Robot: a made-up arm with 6 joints.
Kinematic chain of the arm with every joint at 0, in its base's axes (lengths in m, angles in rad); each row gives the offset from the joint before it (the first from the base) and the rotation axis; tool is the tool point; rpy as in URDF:
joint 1: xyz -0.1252 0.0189 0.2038 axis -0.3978 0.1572 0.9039
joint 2: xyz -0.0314 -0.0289 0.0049 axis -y
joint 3: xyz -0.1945 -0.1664 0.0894 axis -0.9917 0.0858 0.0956
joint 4: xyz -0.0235 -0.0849 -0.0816 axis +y
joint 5: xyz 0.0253 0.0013 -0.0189 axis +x
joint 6: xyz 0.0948 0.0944 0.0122 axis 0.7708 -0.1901 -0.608
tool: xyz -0.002 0.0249 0.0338 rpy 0 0 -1.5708
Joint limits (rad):
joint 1: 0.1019..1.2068
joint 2: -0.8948..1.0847
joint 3: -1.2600..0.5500
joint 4: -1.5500..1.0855
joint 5: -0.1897..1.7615
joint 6: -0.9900..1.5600
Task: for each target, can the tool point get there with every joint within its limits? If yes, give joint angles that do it. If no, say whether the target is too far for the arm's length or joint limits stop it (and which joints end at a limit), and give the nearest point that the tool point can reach.
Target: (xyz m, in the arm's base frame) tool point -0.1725 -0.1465 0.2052
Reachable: yes | joints 0.4284 0.6371 -0.9399 0.6577 0.3196 1.0561
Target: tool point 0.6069 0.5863 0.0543
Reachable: no: too far | nearest point 0.1574 0.0237 0.4378 | short by 0.816 m
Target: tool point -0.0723 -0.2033 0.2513
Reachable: yes | joints 0.7335 0.2832 0.0397 0.7615 0.6678 -0.2232
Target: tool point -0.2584 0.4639 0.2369
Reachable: no: joint limits stop it (at a limit: joint 1, joint 2, joint 3, joint 5) | nearest point -0.1501 0.0446 0.3713 | short by 0.453 m
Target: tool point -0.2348 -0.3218 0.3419
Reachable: yes | joints 0.5035 0.3951 -0.1654 -0.7295 0.9167 0.8968
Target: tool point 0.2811 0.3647 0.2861
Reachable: no: joint limits stop it (at a limit: joint 1, joint 2, joint 3) | nearest point 0.1439 0.0427 0.4561 | short by 0.389 m
